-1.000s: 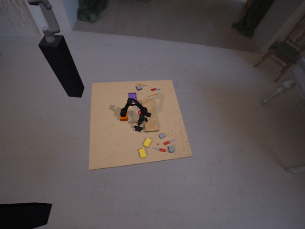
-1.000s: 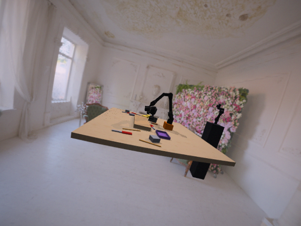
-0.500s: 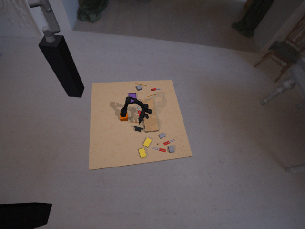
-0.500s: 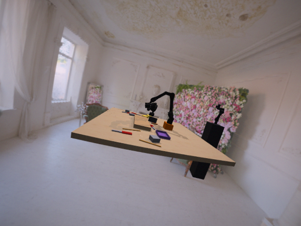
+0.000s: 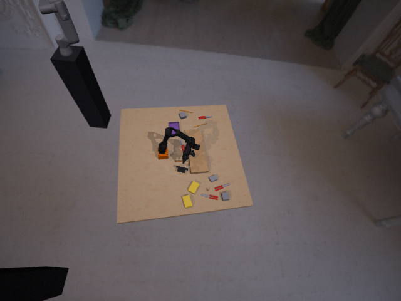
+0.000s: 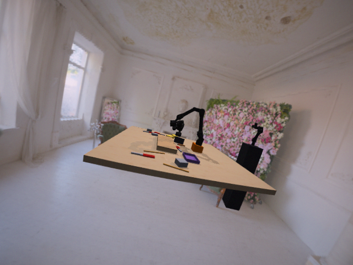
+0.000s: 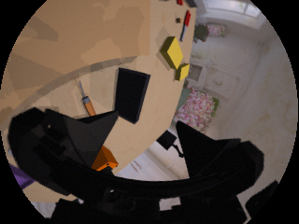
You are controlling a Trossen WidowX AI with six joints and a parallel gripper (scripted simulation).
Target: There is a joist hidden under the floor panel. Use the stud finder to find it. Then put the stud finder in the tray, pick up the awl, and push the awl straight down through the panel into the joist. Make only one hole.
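Now: the stud finder 100 mm below my gripper tip, 50 mm to the right of it and 30 mm behind it. The rest, counted from my gripper tip: purple tray 470 mm to the left, 130 mm behind, 110 mm below; then awl 120 mm below, 70 mm to the left, 10 mm behind.
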